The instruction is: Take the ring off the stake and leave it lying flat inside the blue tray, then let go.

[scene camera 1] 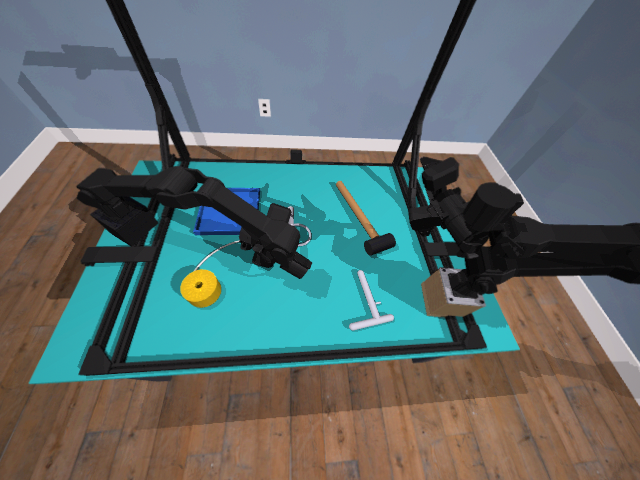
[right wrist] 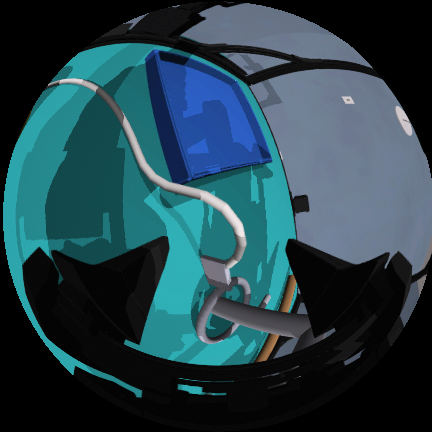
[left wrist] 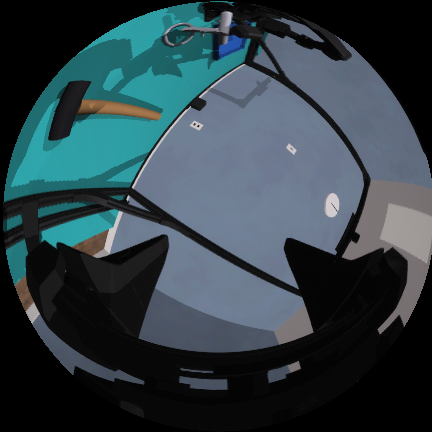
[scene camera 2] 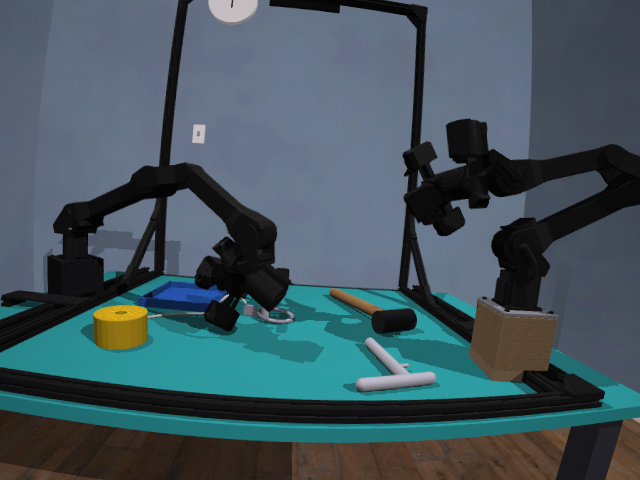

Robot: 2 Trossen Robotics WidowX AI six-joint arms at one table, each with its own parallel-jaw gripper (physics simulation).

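Pixels of known places: left gripper, fingertip midpoint: [left wrist: 228, 243]; right gripper, fingertip midpoint: [right wrist: 229, 244] [scene camera 2: 238, 300]; left arm's base at its link origin: [scene camera 1: 462, 285] [scene camera 2: 515, 305]; right arm's base at its link origin: [scene camera 1: 118, 210] [scene camera 2: 75, 257].
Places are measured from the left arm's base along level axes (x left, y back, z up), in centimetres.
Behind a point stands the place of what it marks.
Note:
The grey ring [scene camera 1: 310, 236] @(z -11.0, x -18.3, y -40.8 cm) [scene camera 2: 279, 321] @(z -10.9, x -14.4, y -43.3 cm) [left wrist: 175, 45] @(z -10.7, x -22.6, y -43.3 cm) [right wrist: 201, 320] @(z -10.4, x -15.0, y -47.5 cm) lies low around the shaft of a stake [left wrist: 226, 27] [right wrist: 265, 317] @(z -5.5, x -17.2, y -48.2 cm) that seems to stand upright with a crossbar on top. A grey block [scene camera 2: 250, 310] @(z -10.3, x -18.0, y -50.8 cm) [right wrist: 216, 271] @(z -10.0, x -18.0, y -51.3 cm) at the ring's edge joins it to a white cord [right wrist: 130, 135] @(z -11.2, x -14.2, y -62.9 cm). The blue tray [scene camera 1: 219, 221] @(z -11.1, x -20.9, y -71.6 cm) [scene camera 2: 170, 303] @(z -10.3, x -16.0, y -69.9 cm) [right wrist: 210, 90] @(z -11.1, x -25.6, y -72.6 cm) is empty, at the back left in scene camera 1. My right gripper [right wrist: 229, 244] @(z -8.2, x -18.2, y -53.7 cm) is open and empty, with ring and block seen beyond its fingers. My left gripper [left wrist: 228, 243] @(z 19.4, x -19.3, y -15.7 cm) is open and empty, raised at the right. The right arm hides part of the stake.
The cord leads to a yellow spool [scene camera 1: 201, 297] @(z -6.7, x 6.7, y -67.4 cm) [scene camera 2: 119, 330] @(z -8.3, x 7.2, y -66.7 cm) at the front left. A mallet [scene camera 1: 379, 243] @(z -6.9, x -15.4, y -18.8 cm) [scene camera 2: 393, 320] @(z -8.3, x -13.7, y -18.7 cm) [left wrist: 70, 110] @(z -6.8, x -17.1, y -17.9 cm) lies right of centre. A white T-shaped piece [scene camera 1: 371, 322] @(z -9.8, x 8.7, y -22.1 cm) [scene camera 2: 395, 381] @(z -10.2, x 9.3, y -22.3 cm) lies at the front right. Black rails border the table.

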